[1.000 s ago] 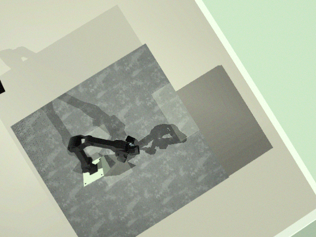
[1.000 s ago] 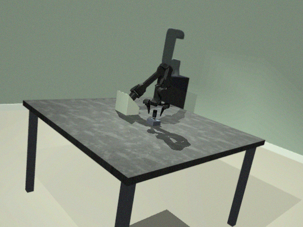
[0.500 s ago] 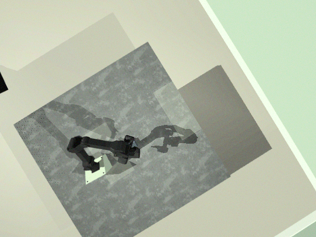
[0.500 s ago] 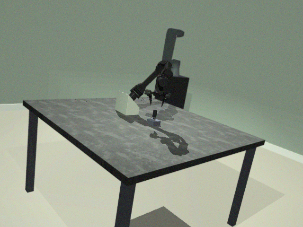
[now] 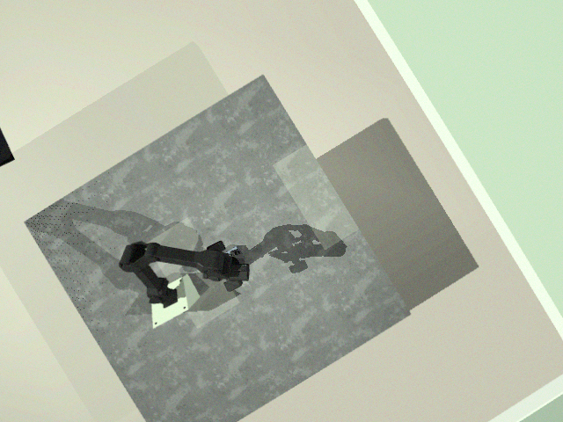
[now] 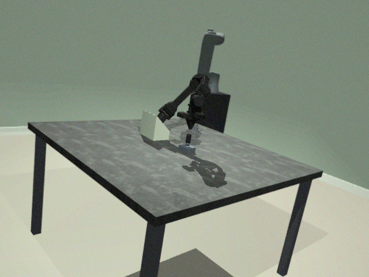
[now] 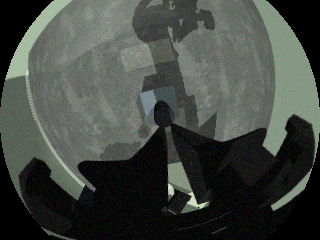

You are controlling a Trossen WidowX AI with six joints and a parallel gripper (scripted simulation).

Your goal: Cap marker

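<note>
The cap is 60 mm below my gripper tip.
</note>
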